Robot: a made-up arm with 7 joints.
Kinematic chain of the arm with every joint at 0, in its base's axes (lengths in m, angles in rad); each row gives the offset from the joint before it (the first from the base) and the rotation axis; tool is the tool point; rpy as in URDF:
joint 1: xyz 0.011 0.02 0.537 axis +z
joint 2: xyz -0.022 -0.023 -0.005 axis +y
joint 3: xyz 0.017 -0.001 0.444 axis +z
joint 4: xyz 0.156 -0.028 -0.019 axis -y
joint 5: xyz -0.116 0 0.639 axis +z
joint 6: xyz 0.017 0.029 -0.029 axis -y
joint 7: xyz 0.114 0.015 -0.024 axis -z
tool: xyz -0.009 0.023 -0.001 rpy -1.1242 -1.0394 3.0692
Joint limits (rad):
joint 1: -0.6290..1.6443
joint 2: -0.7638..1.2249
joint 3: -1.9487..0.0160
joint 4: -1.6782..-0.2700
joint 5: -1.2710..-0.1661
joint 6: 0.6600..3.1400
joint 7: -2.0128..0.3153
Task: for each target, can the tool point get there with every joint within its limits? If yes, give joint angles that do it. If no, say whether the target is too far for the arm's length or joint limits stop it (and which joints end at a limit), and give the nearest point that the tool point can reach.
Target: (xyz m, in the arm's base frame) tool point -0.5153 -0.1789 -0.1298
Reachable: no: joint limits stop it (at a limit: joint 2, joint 3, joint 4, joint 6, joint 7) | nearest point -0.8448 -0.3034 0.5257 | short by 0.744 m
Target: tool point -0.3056 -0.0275 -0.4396
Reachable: no: joint limits stop it (at a limit: joint 1, joint 2, joint 3, joint 4, joint 5, joint 6, joint 7) | nearest point -0.0400 0.5954 -0.1304 | short by 0.744 m
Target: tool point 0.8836 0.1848 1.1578
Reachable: yes | joints 0.5572 0.2915 -0.4145 -0.9208 -0.5190 1.0077 -0.7574
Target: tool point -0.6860 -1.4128 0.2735
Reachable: no: too far | nearest point -0.4274 -0.8812 0.5933 | short by 0.672 m
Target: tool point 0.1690 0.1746 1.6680
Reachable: yes | joints 1.0767 -0.1410 -0.2091 -0.4782 -0.5559 2.3702 -0.6805
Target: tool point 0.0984 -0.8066 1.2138
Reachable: yes | joints 0.0428 -0.1931 -1.2778 -1.3424 -1.1780 1.5826 -1.7915
